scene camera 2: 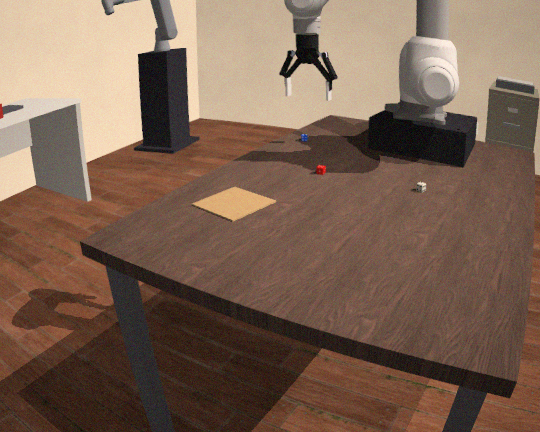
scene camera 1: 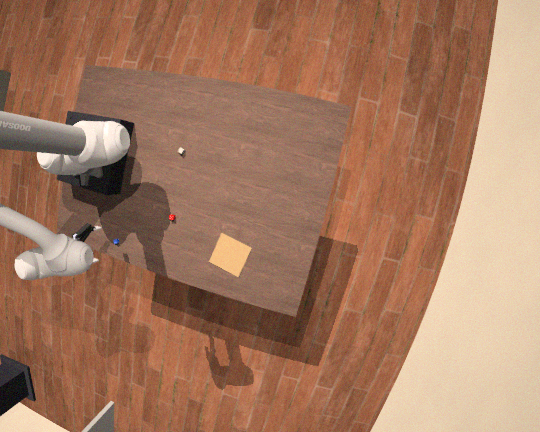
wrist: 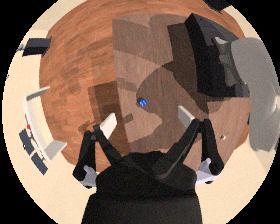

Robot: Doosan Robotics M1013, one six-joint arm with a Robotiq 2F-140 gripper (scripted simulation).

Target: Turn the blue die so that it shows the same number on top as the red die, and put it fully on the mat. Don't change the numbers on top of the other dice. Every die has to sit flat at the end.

I see my gripper (scene camera 2: 308, 97) and a tan mat (scene camera 2: 232, 204).
The tan mat shows as well in scene camera 1 (scene camera 1: 229, 254). My gripper is seen too in the wrist view (wrist: 146, 115). The wrist view does not show the tan mat, which is hidden by my gripper.
